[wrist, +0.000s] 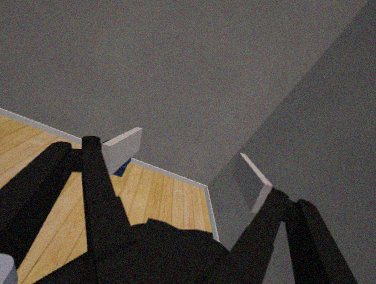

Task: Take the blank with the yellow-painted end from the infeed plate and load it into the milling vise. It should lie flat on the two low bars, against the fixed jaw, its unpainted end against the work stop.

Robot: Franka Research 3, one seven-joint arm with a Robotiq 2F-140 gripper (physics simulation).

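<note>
My gripper (188, 151) is open, its two pale finger pads far apart, with no object between them. Behind the pads the wrist view shows grey wall and a strip of wooden floor. The blank with the yellow-painted end, the infeed plate, the milling vise, its low bars, fixed jaw and work stop do not show in the wrist view.
Grey walls (175, 60) meet at a corner. A wooden floor (170, 200) with a pale skirting strip (172, 173) lies below them. A small dark blue piece (123, 168) shows behind the left finger. A pale grey rounded part (6, 269) shows at the lower left edge.
</note>
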